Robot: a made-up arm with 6 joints. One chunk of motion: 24 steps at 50 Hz.
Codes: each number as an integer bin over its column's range. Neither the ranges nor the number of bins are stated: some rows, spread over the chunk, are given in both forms.
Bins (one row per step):
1: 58 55 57 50 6 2
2: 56 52 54 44 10 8
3: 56 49 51 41 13 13
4: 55 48 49 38 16 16
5: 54 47 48 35 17 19
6: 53 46 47 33 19 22
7: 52 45 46 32 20 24
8: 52 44 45 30 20 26
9: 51 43 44 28 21 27
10: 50 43 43 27 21 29
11: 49 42 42 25 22 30
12: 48 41 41 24 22 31
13: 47 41 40 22 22 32
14: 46 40 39 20 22 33
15: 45 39 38 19 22 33
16: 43 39 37 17 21 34
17: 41 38 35 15 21 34
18: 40 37 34 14 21 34
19: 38 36 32 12 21 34
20: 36 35 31 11 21 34
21: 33 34 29 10 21 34
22: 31 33 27 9 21 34
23: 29 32 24 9 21 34
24: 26 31 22 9 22 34
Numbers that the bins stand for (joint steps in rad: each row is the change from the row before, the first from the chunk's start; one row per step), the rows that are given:
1: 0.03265 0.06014 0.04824 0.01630 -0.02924 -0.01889
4: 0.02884 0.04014 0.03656 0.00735 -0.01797 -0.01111
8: 0.02503 0.02871 0.03071 0.00138 -0.01346 -0.00556
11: 0.02122 0.02300 0.02633 -0.00235 -0.01121 -0.00333
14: 0.01741 0.01729 0.02195 -0.00608 -0.01121 -0.00167
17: 0.01106 0.01157 0.01611 -0.00981 -0.01233 -0.00111
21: 0.00090 0.00014 0.00735 -0.01354 -0.01233 -0.00111
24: -0.00798 -0.00843 -0.00287 -0.01429 -0.01121 -0.00111
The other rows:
2: 0.03011 0.05157 0.04386 0.01183 -0.02473 -0.01556
3: 0.03011 0.04300 0.03948 0.00959 -0.02135 -0.01278
5: 0.02757 0.03729 0.03510 0.00511 -0.01684 -0.00944
6: 0.02630 0.03443 0.03363 0.00362 -0.01459 -0.00778
7: 0.02503 0.03157 0.03217 0.00287 -0.01346 -0.00667
9: 0.02376 0.02586 0.02925 -0.00011 -0.01233 -0.00500
10: 0.02249 0.02586 0.02779 -0.00086 -0.01233 -0.00389
12: 0.01995 0.02014 0.02487 -0.00310 -0.01121 -0.00278
13: 0.01868 0.02014 0.02341 -0.00459 -0.01121 -0.00222
15: 0.01614 0.01443 0.02049 -0.00683 -0.01121 -0.00167
16: 0.01360 0.01443 0.01903 -0.00832 -0.01233 -0.00111
18: 0.00979 0.00871 0.01465 -0.01056 -0.01233 -0.00111
19: 0.00725 0.00586 0.01173 -0.01205 -0.01233 -0.00111
20: 0.00471 0.00300 0.01027 -0.01279 -0.01233 -0.00111
22: -0.00163 -0.00271 0.00443 -0.01429 -0.01233 -0.00111
23: -0.00417 -0.00557 0.00005 -0.01429 -0.01233 -0.00111

